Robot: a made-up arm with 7 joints. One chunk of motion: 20 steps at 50 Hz.
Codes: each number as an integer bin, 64 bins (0 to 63) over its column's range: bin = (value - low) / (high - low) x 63, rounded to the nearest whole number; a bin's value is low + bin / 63 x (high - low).
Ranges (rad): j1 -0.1..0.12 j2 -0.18..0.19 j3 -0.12..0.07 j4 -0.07..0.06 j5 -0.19..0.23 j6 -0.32..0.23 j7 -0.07..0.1
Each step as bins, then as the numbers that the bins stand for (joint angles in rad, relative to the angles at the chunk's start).
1 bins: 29 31 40 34 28 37 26
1 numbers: 0.0013 0.0021 0.0006 0.0002 -0.0033 0.0030 0.0002
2 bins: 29 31 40 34 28 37 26
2 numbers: 0.0013 0.0021 0.0006 0.0002 -0.0033 0.0030 0.0002
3 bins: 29 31 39 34 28 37 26
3 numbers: 0.0013 0.0021 -0.0024 0.0002 -0.0033 0.0030 0.0002
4 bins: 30 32 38 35 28 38 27
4 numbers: 0.0048 0.0079 -0.0054 0.0022 -0.0033 0.0117 0.0029
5 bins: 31 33 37 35 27 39 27
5 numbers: 0.0083 0.0138 -0.0084 0.0022 -0.0100 0.0205 0.0029
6 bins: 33 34 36 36 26 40 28
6 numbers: 0.0152 0.0197 -0.0114 0.0043 -0.0167 0.0292 0.0056
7 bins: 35 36 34 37 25 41 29
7 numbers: 0.0222 0.0314 -0.0175 0.0063 -0.0233 0.0379 0.0083
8 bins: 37 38 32 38 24 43 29
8 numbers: 0.0292 0.0432 -0.0235 0.0084 -0.0300 0.0554 0.0083
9 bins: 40 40 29 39 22 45 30
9 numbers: 0.0397 0.0549 -0.0325 0.0105 -0.0433 0.0729 0.0110
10 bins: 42 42 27 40 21 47 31
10 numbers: 0.0467 0.0667 -0.0386 0.0125 -0.0500 0.0903 0.0137
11 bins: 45 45 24 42 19 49 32
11 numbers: 0.0571 0.0843 -0.0476 0.0167 -0.0633 0.1078 0.0163
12 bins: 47 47 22 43 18 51 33
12 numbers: 0.0641 0.0960 -0.0537 0.0187 -0.0700 0.1252 0.0190
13 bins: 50 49 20 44 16 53 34
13 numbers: 0.0746 0.1078 -0.0597 0.0208 -0.0833 0.1427 0.0217
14 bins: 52 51 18 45 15 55 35
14 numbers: 0.0816 0.1195 -0.0657 0.0229 -0.0900 0.1602 0.0244
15 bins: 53 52 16 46 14 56 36
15 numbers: 0.0851 0.1254 -0.0717 0.0249 -0.0967 0.1689 0.0271
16 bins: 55 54 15 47 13 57 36
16 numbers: 0.0921 0.1371 -0.0748 0.0270 -0.1033 0.1776 0.0271
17 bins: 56 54 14 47 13 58 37
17 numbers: 0.0956 0.1371 -0.0778 0.0270 -0.1033 0.1863 0.0298
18 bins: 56 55 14 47 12 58 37
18 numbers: 0.0956 0.1430 -0.0778 0.0270 -0.1100 0.1863 0.0298
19 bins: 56 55 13 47 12 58 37
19 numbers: 0.0956 0.1430 -0.0808 0.0270 -0.1100 0.1863 0.0298
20 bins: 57 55 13 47 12 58 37
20 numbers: 0.0990 0.1430 -0.0808 0.0270 -0.1100 0.1863 0.0298
